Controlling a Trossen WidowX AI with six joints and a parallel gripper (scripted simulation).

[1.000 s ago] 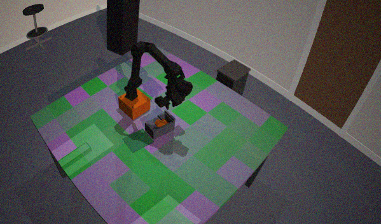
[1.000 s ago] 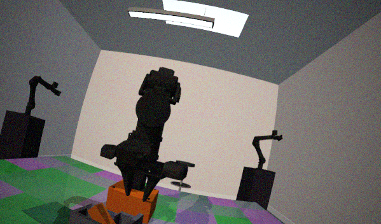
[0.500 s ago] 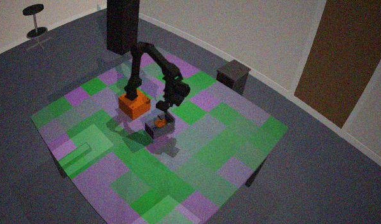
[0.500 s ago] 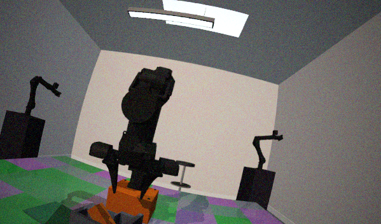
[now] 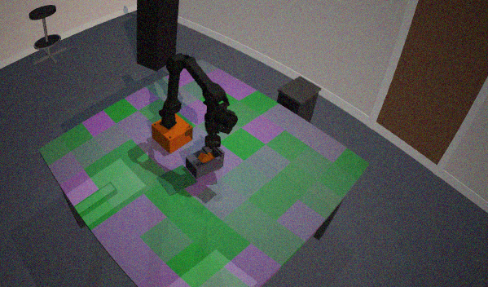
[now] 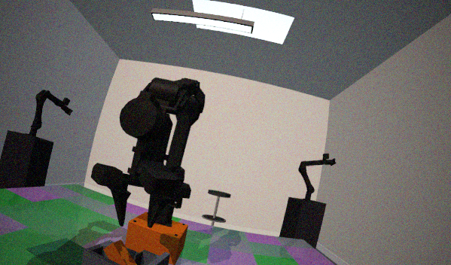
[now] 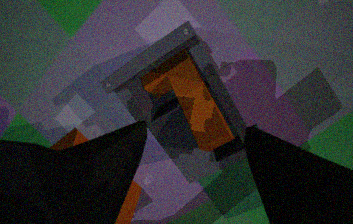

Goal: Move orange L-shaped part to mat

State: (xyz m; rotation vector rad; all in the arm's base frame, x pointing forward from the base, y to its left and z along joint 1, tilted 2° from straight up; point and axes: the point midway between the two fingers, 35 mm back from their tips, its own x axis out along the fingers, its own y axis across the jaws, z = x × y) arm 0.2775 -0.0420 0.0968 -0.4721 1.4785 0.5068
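Now: gripper tip 10 cm above the orange L-shaped part, 1 cm to the right of it and 1 cm past it.
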